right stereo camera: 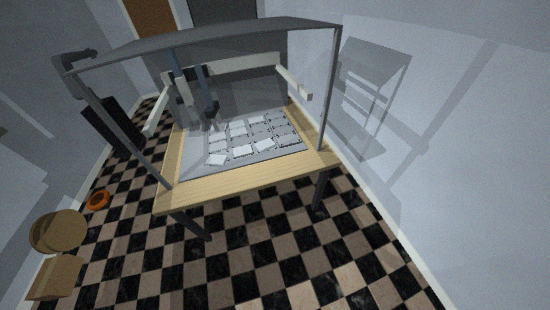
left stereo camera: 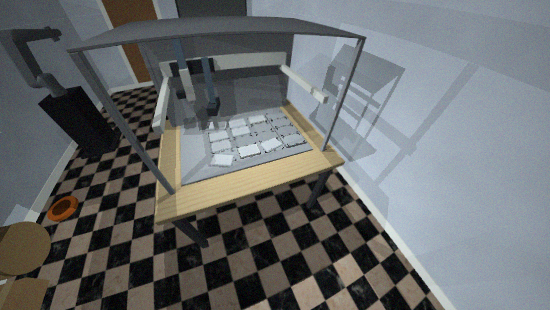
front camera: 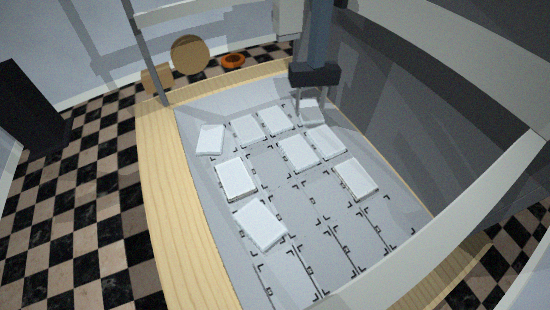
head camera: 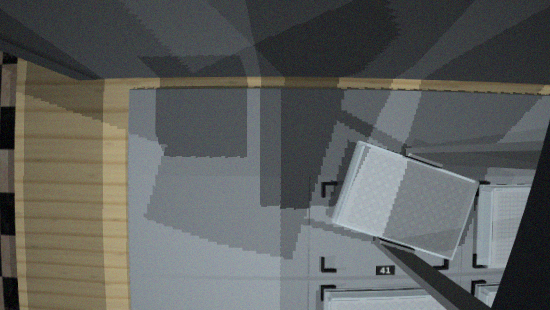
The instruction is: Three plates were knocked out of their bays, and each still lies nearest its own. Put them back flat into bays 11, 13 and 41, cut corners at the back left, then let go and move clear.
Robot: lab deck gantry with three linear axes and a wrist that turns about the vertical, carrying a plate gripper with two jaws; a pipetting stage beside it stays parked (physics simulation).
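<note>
The plate nearest bay 41 lies turned clockwise in the head view, overlapping the bay's back edge. My gripper is down around it, shut on its two long sides; the plate looks level and at deck height. The plate nearest bay 11 lies off its bay at the front left corner of the deck. The plate nearest bay 13 lies turned across its bay's corner marks. The cut corners are too small to tell.
A seated plate stands between the two front displaced ones. Another plate sits just in front of bay 41, and one right of it. The pipetting stage hangs beside my gripper.
</note>
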